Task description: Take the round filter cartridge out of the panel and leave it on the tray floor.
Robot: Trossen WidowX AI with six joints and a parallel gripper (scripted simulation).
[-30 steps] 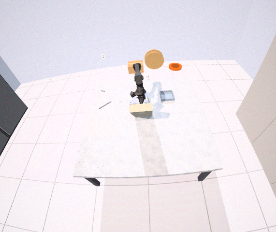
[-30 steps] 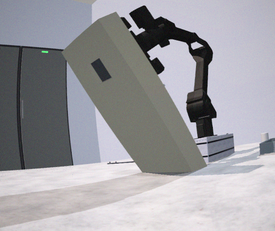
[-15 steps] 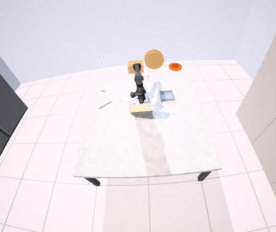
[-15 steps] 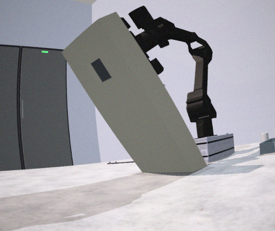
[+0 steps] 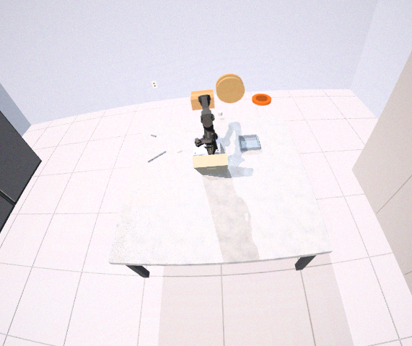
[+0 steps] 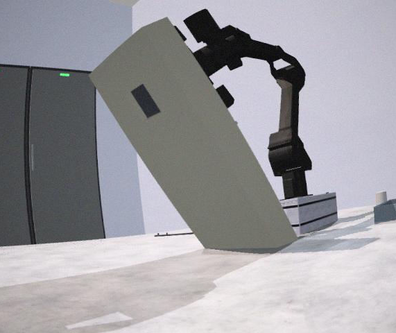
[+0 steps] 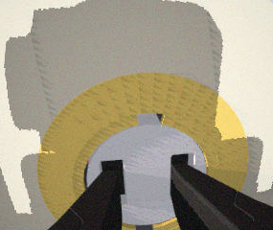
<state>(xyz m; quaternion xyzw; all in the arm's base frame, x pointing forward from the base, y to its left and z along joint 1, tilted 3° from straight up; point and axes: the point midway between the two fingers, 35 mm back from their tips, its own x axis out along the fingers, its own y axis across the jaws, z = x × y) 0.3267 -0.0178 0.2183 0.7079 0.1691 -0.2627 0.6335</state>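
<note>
Right now my gripper tip is 10 mm short of the round filter cartridge and 10 mm above it. The rest, counted from my gripper tip: grey tray 390 mm behind, 320 mm to the left, 270 mm below.
</note>
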